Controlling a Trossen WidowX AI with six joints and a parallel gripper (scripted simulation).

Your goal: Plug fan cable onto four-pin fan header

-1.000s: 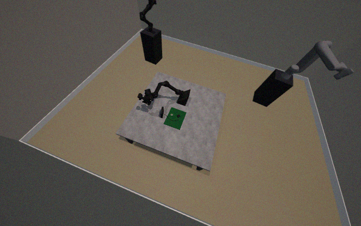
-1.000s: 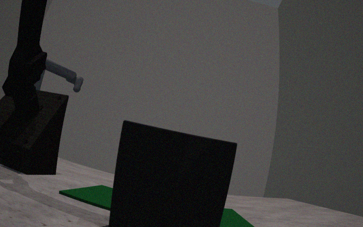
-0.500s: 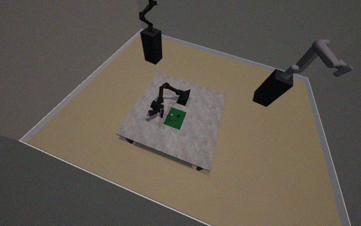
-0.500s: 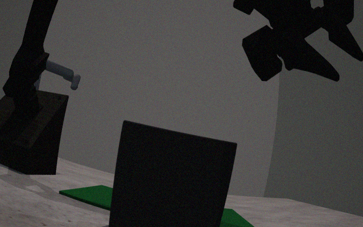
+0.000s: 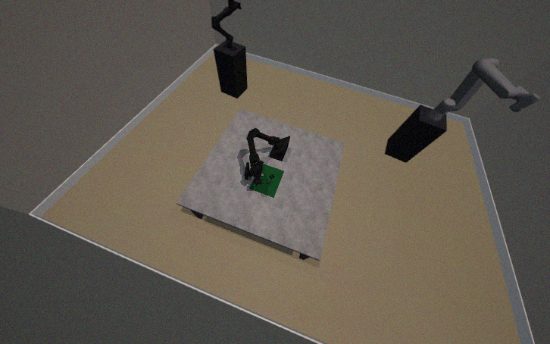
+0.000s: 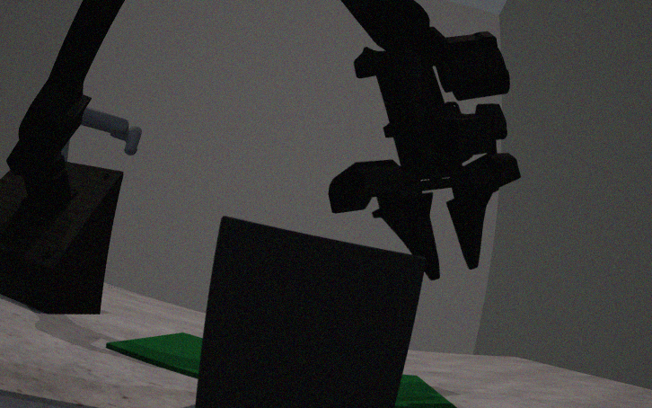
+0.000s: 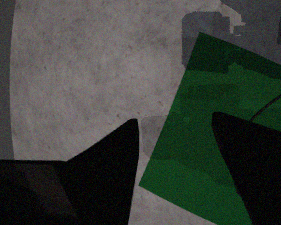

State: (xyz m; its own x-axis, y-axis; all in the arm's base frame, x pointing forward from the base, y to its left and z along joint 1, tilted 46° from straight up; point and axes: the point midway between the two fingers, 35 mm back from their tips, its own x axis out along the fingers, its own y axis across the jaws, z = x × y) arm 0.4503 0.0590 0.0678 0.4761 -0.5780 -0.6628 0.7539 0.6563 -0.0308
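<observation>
Now: the dark fan plug 19 cm behind my gripper tip, 11 cm below it and 7 cm to the left of it. Also, from my gripper tip: green board 14 cm below, 14 cm behind, 4 cm to the left; then fan header 15 cm behind, 12 cm below, 3 cm to the right; then fan 14 cm to the right, 10 cm behind, 7 cm below.
</observation>
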